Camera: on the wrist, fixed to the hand. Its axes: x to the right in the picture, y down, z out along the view.
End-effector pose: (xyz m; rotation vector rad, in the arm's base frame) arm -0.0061 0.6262 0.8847 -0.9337 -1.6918 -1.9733
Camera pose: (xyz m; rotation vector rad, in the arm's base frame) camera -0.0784 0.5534 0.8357 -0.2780 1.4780 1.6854
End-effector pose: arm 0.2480 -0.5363 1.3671 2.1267 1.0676 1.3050
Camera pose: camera 0.1434 -0.4917 1.3668 0.6695 1.7151 0.4192
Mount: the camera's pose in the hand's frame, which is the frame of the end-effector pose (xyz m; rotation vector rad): 0.0075 -0.0683 -0.0906 -0.2474 -0.1476 -1.5310
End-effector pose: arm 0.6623 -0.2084 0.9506 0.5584 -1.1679 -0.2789
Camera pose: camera 0.7540 -0.2445 0.8938 1.1354 -0.6016 -1.7548
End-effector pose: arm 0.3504 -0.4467 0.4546 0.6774 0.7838 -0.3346
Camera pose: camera 0.2719 -0.4369 0.3729 -0.3162 1.0575 -1.6118
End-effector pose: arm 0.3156 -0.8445 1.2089 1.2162 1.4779 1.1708
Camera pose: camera 0.2145 -0.8548 1.1578 -0.1748 1.4947 0.1512
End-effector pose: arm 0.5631 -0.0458 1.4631 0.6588 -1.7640 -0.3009
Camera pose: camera 0.6664 -0.0933 1.4605 1.7167 -0.9707 -1.5737
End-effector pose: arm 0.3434 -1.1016 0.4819 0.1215 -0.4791 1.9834
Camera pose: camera 0.4117 -1.0348 0.4202 0.3497 -0.4792 0.4157
